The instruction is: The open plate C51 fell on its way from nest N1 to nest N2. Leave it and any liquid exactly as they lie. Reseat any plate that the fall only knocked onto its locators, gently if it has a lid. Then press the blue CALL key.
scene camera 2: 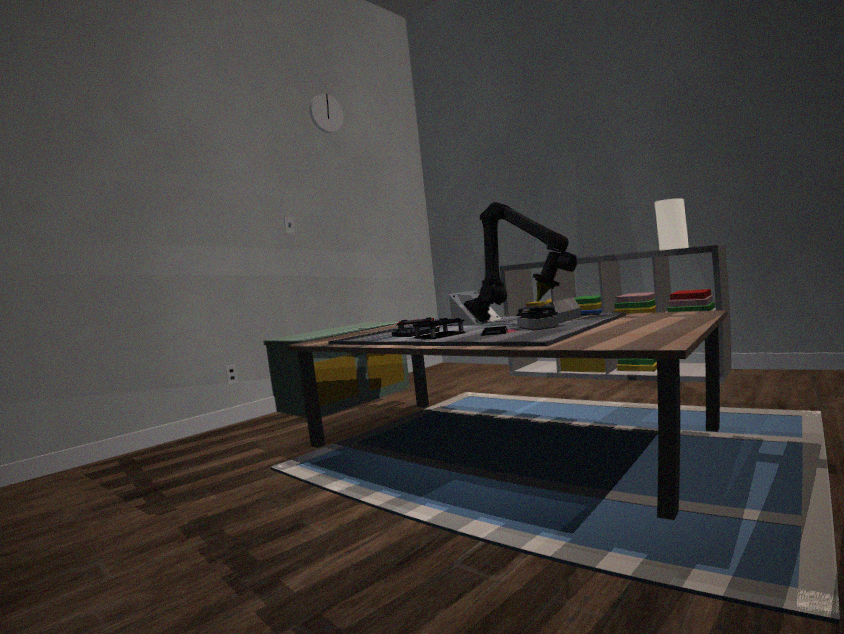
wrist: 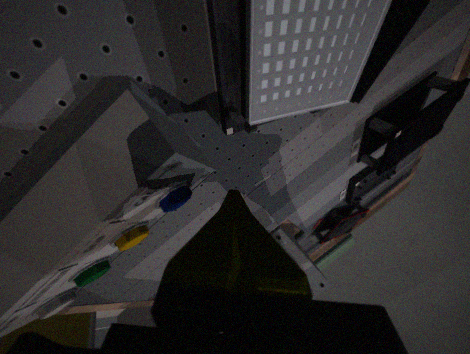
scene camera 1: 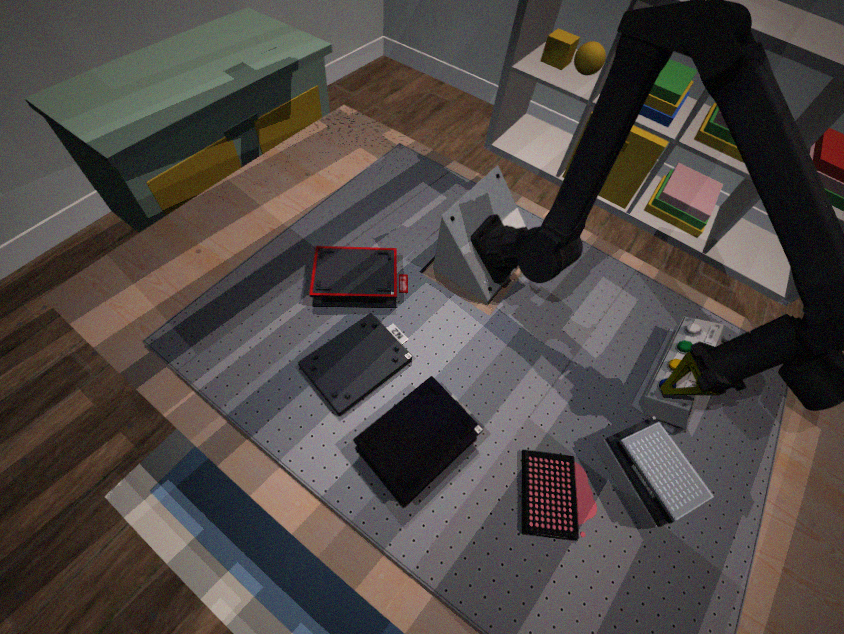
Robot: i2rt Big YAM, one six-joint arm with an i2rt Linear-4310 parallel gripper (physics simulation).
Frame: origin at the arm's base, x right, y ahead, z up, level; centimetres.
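Seen in the pictures: gripper, fingertip midpoint: (scene camera 2: pixel 537 301) (wrist: pixel 232 196) (scene camera 1: pixel 662 390); arm's base, origin of the base link: (scene camera 2: pixel 476 311) (scene camera 1: pixel 493 249).
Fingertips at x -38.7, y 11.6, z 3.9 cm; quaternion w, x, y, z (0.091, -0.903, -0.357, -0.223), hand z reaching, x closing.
Observation:
Offsets run from my fingertips to a thing's top centre. "pt": to the spot under its first point.
The open black plate {dx +6.8, dy +22.7, dz -7.6 cm} (scene camera 1: pixel 549 494) with pink wells lies flat on the grey board; pink liquid {pt dx +0.9, dy +20.3, dz -8.9 cm} (scene camera 1: pixel 586 503) spreads at its right side. A pale plate {dx -5.1, dy +11.2, dz -0.3 cm} (scene camera 1: pixel 667 470) (wrist: pixel 305 60) rests over a black nest at the right; whether it is fully seated I cannot tell. The blue key {pt dx -2.0, dy -3.2, dz -1.7 cm} (wrist: pixel 176 199) is on the sloped key box {dx -4.1, dy -11.0, dz -0.7 cm} (scene camera 1: pixel 670 408), beside the yellow key {dx -1.7, dy -8.6, dz -1.6 cm} (wrist: pixel 132 238) and green key {dx -2.0, dy -13.6, dz -1.6 cm} (scene camera 1: pixel 684 346) (wrist: pixel 92 273). My gripper (scene camera 1: pixel 663 392) (scene camera 2: pixel 541 298) (wrist: pixel 232 196) is shut and empty, its tips close to the blue key, apart from it in the wrist view.
The N2 nest {dx +45.6, dy +23.8, dz -6.2 cm} (scene camera 1: pixel 354 365) stands left of the middle. A red-edged black nest {dx +57.5, dy +10.1, dz -4.5 cm} (scene camera 1: pixel 353 271) stands behind it, and a black block {dx +28.4, dy +28.8, dz -3.1 cm} (scene camera 1: pixel 417 440) in front. A grey angled bracket (scene camera 1: pixel 460 252) stands at the arm's base. A shelf unit stands behind the table.

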